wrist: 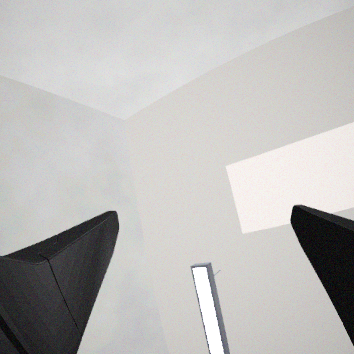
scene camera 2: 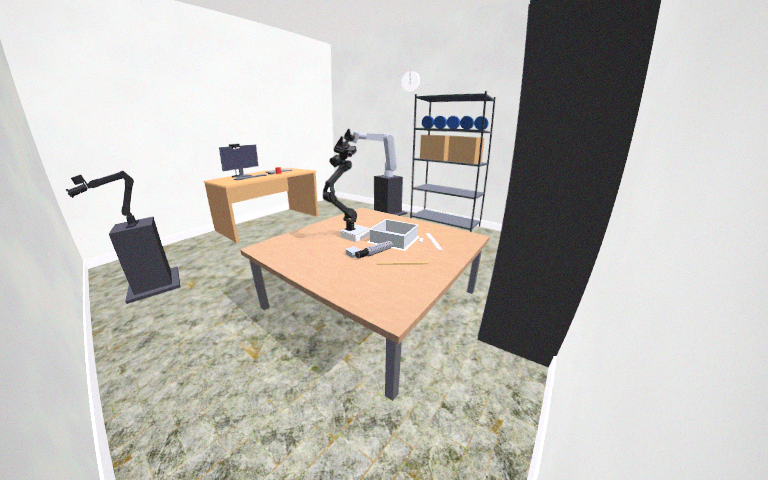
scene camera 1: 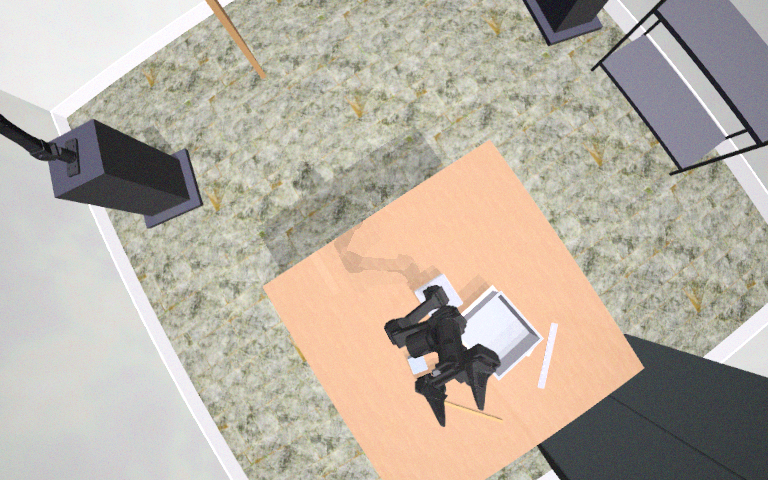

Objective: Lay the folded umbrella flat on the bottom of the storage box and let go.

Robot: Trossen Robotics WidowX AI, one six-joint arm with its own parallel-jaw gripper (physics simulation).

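Places are measured from the arm's base along level axes (x back, y left, z down), in centimetres.
Where they show: gripper, between the fingertips: [wrist: 206, 217] [scene camera 2: 345, 132] [scene camera 1: 461, 418]; arm's base, origin of its link: [scene camera 2: 350, 229] [scene camera 1: 431, 294].
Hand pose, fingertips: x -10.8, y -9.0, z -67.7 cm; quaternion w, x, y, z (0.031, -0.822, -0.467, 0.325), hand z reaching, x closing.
Each offset is from my fingertips to the top centre of the thing. Level surfaces: height alone.
The folded umbrella {dy +3.4, dx -23.4, dz +67.5 cm} [scene camera 2: 380, 247], a grey patterned roll with a black end, lies on the table beside the storage box in scene camera 2. In scene camera 1 the arm hides most or all of it. The grey open-topped storage box {dy +29.0, dx -14.7, dz +63.7 cm} [scene camera 1: 518, 349] [scene camera 2: 386, 239] stands on the table next to the arm's base. The part of its pale floor that shows in scene camera 1 has nothing on it. My gripper [scene camera 1: 462, 417] [scene camera 2: 344, 138] [wrist: 206, 217] is wide open and empty, raised high above the table and tipped upward, with walls and ceiling showing between its fingers.
A light blue block {dy -7.7, dx -15.6, dz +69.8 cm} [scene camera 1: 417, 364] [scene camera 2: 351, 251] lies by the umbrella's black end. A thin yellow stick {dy +6.7, dx -45.3, dz +72.2 cm} [scene camera 1: 489, 416] [scene camera 2: 403, 263] lies in front of the umbrella. A white strip {dy +48.7, dx -35.4, dz +73.2 cm} [scene camera 1: 547, 356] [scene camera 2: 434, 241] lies beyond the box. All rest on the wooden table {dz +73.4 cm} [scene camera 1: 453, 209] [scene camera 2: 317, 271].
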